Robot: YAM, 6 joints.
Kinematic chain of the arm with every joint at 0, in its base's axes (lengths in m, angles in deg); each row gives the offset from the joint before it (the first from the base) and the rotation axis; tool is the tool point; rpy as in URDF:
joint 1: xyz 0 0 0.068 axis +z
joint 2: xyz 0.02 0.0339 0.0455 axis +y
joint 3: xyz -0.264 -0.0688 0 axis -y
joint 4: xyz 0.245 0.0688 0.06 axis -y
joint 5: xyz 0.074 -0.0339 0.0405 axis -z
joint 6: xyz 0.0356 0 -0.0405 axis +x
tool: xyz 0 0 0 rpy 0 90 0
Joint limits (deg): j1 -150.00..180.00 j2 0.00..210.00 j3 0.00..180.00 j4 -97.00..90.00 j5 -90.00..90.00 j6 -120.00..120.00
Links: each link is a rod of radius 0.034 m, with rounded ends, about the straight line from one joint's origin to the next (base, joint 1, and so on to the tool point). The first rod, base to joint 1, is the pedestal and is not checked.
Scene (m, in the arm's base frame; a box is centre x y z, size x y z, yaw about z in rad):
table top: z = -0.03
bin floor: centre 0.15 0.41 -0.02 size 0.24 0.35 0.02 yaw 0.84
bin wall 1: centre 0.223 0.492 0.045 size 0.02 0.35 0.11 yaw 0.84
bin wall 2: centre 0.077 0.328 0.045 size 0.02 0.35 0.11 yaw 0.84
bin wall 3: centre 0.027 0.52 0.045 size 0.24 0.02 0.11 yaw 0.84
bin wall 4: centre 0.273 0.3 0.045 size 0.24 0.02 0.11 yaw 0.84
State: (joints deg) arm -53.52 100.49 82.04 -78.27 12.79 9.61
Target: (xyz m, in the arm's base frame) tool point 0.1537 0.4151 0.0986
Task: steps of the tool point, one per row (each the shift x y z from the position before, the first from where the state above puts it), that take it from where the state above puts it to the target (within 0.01 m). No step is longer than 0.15 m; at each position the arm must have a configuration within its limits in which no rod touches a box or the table.
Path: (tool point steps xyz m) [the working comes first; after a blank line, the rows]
Joints at the target: 69.90 135.61 100.93 -56.18 2.75 9.61
Straight joint move there: touches bin wall 4.

1: 0.0542 0.0574 0.0488
2: 0.0288 0.0719 0.0486
3: -0.0003 0.0749 0.0466
4: 0.0496 0.0635 -0.0349
5: 0.0267 0.0821 -0.0414
6: -0.0019 0.0916 -0.0471
7: -0.0328 0.0904 -0.0521
8: -0.0617 0.0782 -0.0558
9: -0.0849 0.0564 -0.0586

